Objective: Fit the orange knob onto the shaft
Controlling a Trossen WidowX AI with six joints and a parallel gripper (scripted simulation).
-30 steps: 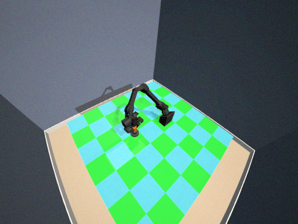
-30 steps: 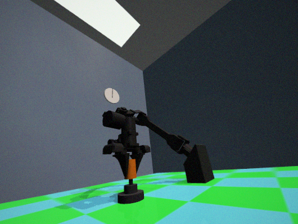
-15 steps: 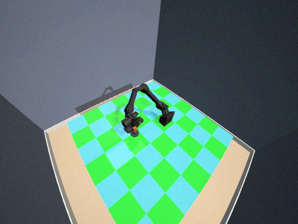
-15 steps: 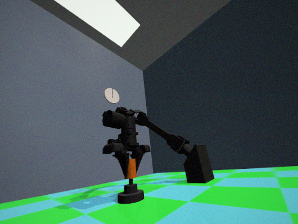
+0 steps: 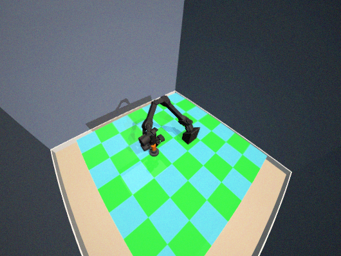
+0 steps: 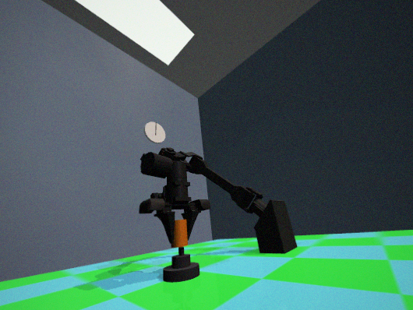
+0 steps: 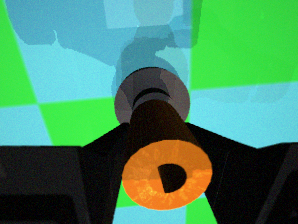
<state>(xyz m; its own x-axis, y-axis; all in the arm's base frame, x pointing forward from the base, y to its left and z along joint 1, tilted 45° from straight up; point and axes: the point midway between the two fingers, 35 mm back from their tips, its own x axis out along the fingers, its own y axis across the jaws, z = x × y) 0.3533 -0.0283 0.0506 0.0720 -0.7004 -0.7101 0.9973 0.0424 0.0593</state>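
Right now my gripper tip is 20 mm below the orange knob. Round my gripper tip: pedestal (40 mm below).
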